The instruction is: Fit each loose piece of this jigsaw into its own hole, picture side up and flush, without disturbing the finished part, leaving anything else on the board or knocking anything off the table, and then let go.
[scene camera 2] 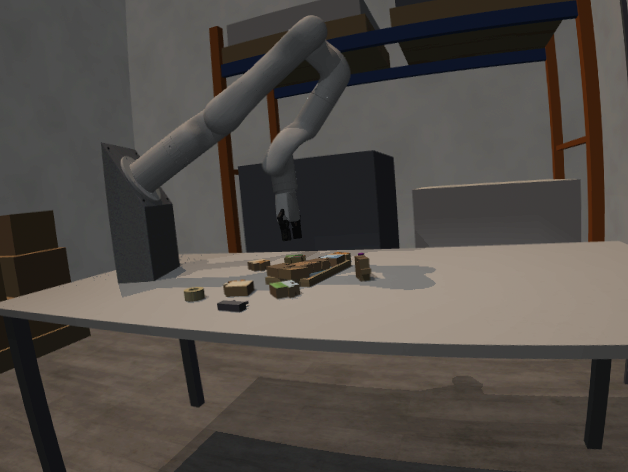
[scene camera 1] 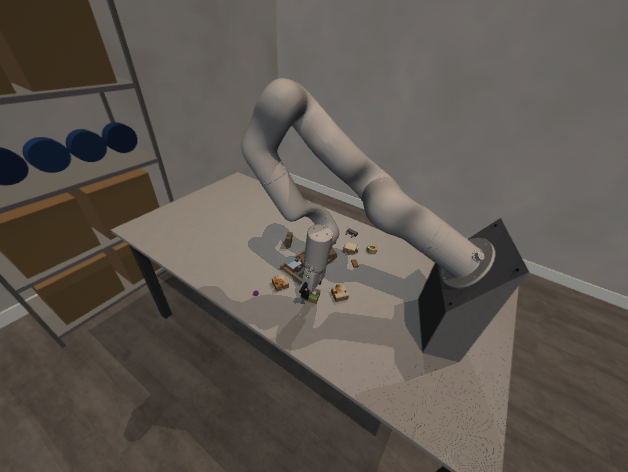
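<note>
The wooden jigsaw board [scene camera 1: 332, 256] [scene camera 2: 322, 275] lies mid-table, with a blue-topped piece [scene camera 1: 294, 264] set in it. Loose pieces lie around it: an orange one [scene camera 1: 280, 283], a tan one [scene camera 1: 340, 292] [scene camera 2: 259, 264], a pale one [scene camera 1: 350, 247] [scene camera 2: 238, 287], a small one [scene camera 1: 354, 263] and a green-topped one [scene camera 1: 314, 295] [scene camera 2: 294, 258]. Another green-and-white-topped piece [scene camera 2: 284, 288] lies by the board's near edge in the scene camera 2 view. My gripper [scene camera 1: 307, 292] [scene camera 2: 290, 233] is open and empty. It hangs well above the table, over the green-topped piece.
A tan ring [scene camera 1: 372, 248] [scene camera 2: 194, 294], a black object [scene camera 1: 351, 231] [scene camera 2: 232, 305], an upright brown block [scene camera 1: 288, 240] [scene camera 2: 362, 268] and a purple ball [scene camera 1: 255, 293] also lie on the table. The robot's dark base [scene camera 1: 467, 304] stands at one corner. Shelves stand beyond the table.
</note>
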